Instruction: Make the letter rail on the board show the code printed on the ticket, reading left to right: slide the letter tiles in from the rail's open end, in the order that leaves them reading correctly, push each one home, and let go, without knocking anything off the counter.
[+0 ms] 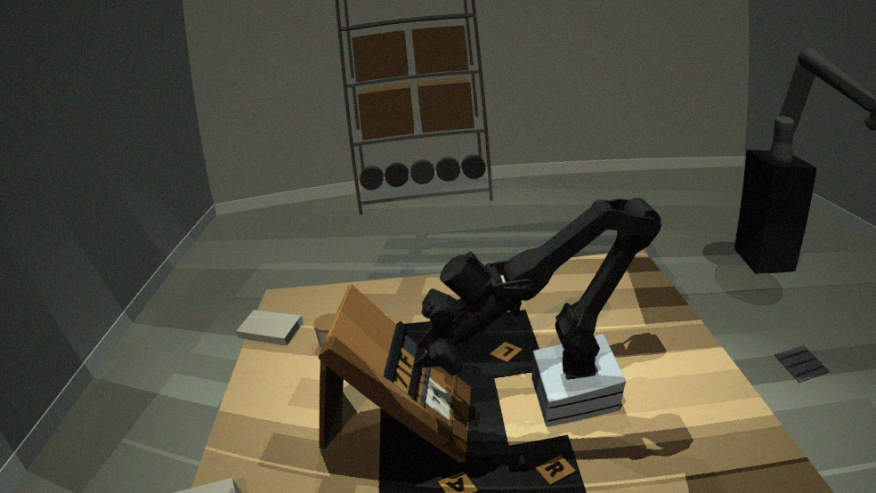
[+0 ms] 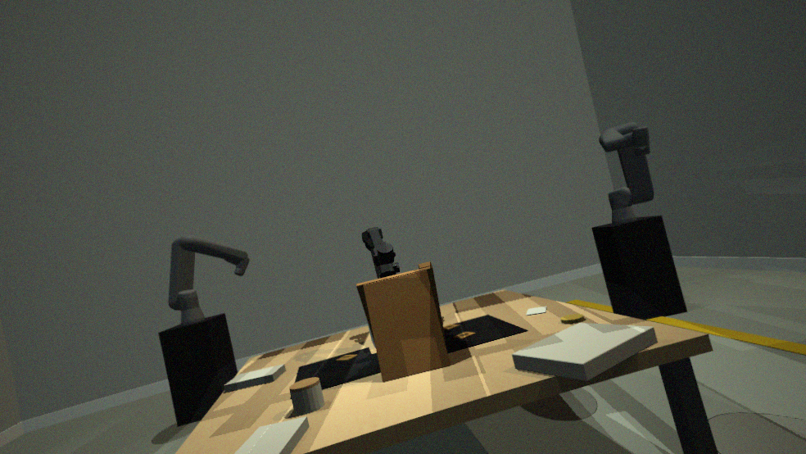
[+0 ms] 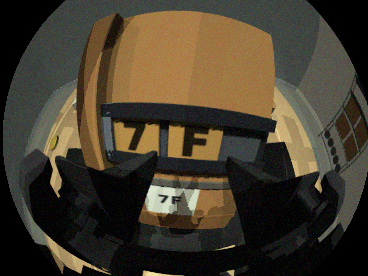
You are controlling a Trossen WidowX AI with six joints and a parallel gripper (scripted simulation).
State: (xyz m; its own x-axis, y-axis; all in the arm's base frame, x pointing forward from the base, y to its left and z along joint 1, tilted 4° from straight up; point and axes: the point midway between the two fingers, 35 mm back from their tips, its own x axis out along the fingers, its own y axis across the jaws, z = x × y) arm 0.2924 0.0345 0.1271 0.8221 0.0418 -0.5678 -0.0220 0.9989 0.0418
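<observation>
Now: the white ticket 90 mm below my gripper tip, 30 mm behind it and 20 mm to the left of it. The rest, counted from my gripper tip: card (510 mm to the left, 210 mm behind, 170 mm below); then yellow disc (550 mm to the left, 160 mm below, 40 mm ahead).
</observation>
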